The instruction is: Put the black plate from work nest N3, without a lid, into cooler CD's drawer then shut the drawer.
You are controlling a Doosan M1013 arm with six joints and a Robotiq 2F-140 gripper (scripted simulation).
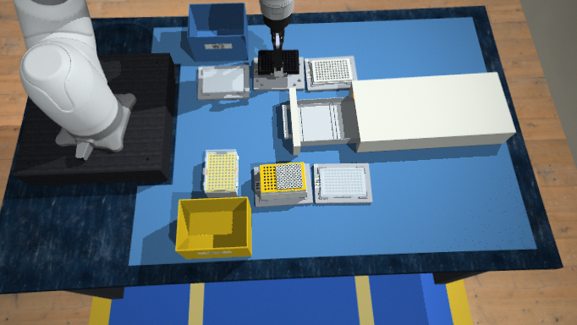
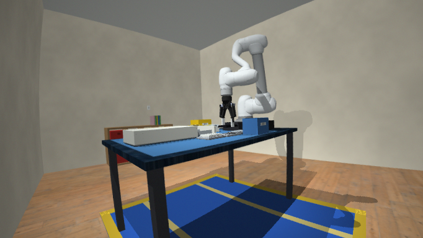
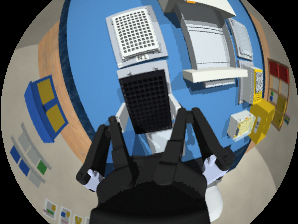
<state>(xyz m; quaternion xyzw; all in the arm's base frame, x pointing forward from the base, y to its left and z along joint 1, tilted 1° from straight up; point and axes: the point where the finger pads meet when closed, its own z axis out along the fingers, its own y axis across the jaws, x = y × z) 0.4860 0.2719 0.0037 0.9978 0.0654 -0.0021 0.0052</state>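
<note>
Right now my hand is 170 mm short of the drawer, 170 mm to the left of it and 60 mm above it. Also, from my hand: grey work nest (80 mm below); white plate (170 mm ahead, 20 mm to the left, 70 mm below); black plate (20 mm below).
</note>
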